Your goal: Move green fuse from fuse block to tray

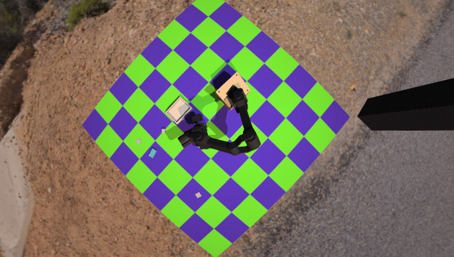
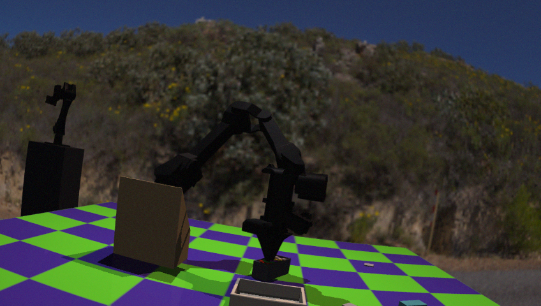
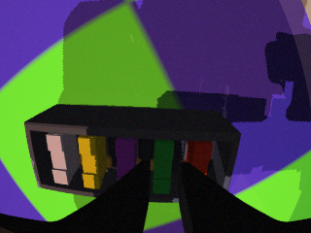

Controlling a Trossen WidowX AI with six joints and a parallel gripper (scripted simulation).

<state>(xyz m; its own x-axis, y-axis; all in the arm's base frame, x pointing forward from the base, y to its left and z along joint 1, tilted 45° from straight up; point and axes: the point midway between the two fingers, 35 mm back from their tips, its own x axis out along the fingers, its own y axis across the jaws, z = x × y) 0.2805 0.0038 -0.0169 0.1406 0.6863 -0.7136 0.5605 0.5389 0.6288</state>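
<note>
Now: the green fuse 2 cm below my gripper tip. From my gripper tip the other things lie so: cyan block (30 cm ahead, 17 cm to the right, 3 cm below); cream tray (19 cm to the right, 4 cm below, 1 cm behind).
</note>
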